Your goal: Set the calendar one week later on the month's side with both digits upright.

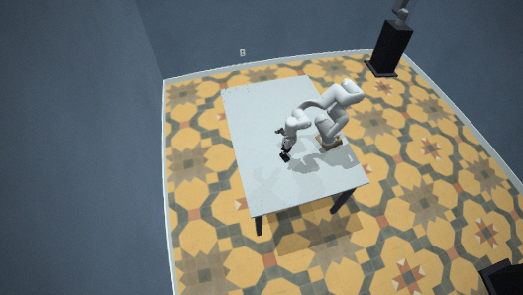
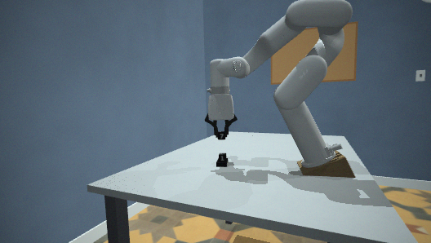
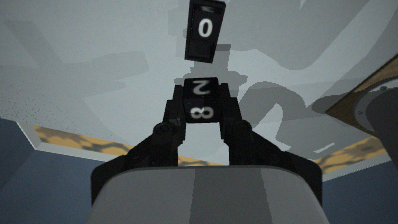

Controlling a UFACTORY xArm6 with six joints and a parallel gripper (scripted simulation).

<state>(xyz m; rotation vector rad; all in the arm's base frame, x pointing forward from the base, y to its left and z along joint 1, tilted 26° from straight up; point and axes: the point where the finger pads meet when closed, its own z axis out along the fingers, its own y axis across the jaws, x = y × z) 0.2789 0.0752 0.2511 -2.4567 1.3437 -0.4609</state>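
My hand is 10 mm short of the black calendar tray, 20 mm to the left of it and 130 mm above it.
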